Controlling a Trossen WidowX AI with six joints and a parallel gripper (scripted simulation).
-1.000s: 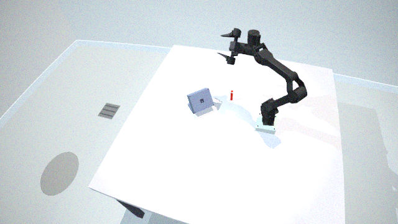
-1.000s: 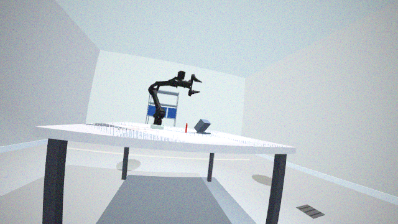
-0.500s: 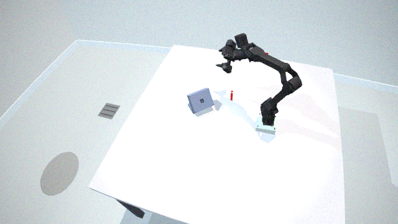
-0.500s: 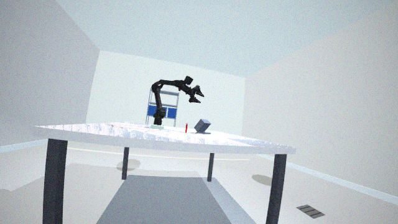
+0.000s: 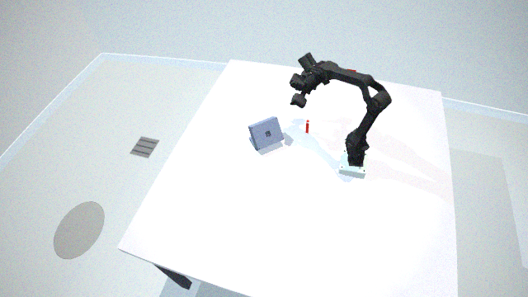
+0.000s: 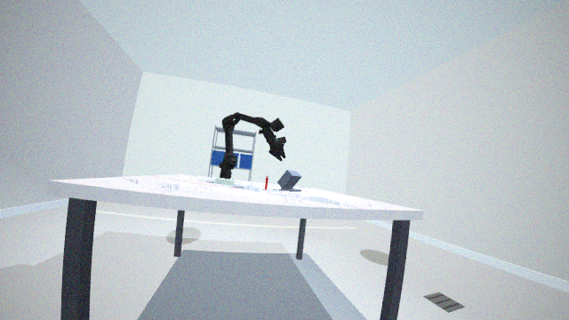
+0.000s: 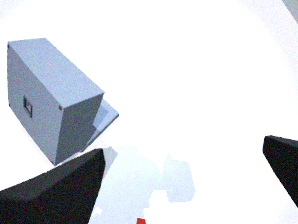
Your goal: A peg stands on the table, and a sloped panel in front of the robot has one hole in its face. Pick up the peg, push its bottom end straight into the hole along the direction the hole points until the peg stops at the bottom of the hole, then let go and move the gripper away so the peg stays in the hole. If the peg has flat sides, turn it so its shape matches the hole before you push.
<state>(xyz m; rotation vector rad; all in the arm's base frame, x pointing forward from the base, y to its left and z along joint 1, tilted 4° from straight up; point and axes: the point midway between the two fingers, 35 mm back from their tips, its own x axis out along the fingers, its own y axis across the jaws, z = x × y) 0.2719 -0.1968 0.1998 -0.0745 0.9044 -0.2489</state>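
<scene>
My gripper tip is 7 cm past the red peg, 4 cm to the right of it and 13 cm above it. From my gripper tip the other things lie so: sloped grey-blue panel 11 cm ahead, 13 cm to the left, 11 cm below.
</scene>
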